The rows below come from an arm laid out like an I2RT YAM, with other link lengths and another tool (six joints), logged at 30 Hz.
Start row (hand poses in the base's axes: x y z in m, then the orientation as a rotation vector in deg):
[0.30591 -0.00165 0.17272 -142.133 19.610 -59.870]
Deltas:
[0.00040 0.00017 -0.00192 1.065 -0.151 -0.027]
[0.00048 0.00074 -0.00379 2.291 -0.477 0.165]
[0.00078 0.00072 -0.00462 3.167 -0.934 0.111]
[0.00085 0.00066 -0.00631 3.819 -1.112 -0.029]
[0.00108 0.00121 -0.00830 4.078 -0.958 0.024]
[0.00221 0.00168 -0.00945 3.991 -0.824 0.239]
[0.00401 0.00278 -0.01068 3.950 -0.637 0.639]
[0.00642 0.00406 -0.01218 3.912 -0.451 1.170]
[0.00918 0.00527 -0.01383 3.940 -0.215 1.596]
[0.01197 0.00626 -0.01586 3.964 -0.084 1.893]
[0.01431 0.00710 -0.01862 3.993 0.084 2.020]
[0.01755 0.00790 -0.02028 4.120 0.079 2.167]
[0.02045 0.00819 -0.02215 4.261 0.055 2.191]
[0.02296 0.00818 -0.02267 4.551 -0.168 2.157]
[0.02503 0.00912 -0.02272 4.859 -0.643 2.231]
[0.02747 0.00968 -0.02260 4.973 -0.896 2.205]
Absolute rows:
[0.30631 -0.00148 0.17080 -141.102 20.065 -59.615]
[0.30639 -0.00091 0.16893 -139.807 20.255 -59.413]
[0.30669 -0.00093 0.16810 -138.761 20.560 -59.608]
[0.30676 -0.00099 0.16641 -138.086 20.960 -59.597]
[0.30699 -0.00044 0.16442 -137.946 21.050 -59.285]
[0.30812 0.00003 0.16327 -138.088 20.783 -59.079]
[0.30992 0.00113 0.16204 -138.208 20.321 -58.718]
[0.31233 0.00241 0.16054 -138.312 19.695 -58.305]
[0.31509 0.00362 0.15889 -138.393 19.245 -57.847]
[0.31788 0.00461 0.15686 -138.424 18.923 -57.565]
[0.32022 0.00545 0.15410 -138.487 18.827 -57.304]
[0.32346 0.00625 0.15244 -138.359 18.696 -57.199]
[0.32636 0.00654 0.15057 -138.218 18.720 -57.160]
[0.32887 0.00653 0.15005 -137.833 18.820 -57.316]
[0.33094 0.00747 0.15000 -137.275 18.718 -57.718]
[0.33338 0.00803 0.15012 -137.026 18.724 -57.978]

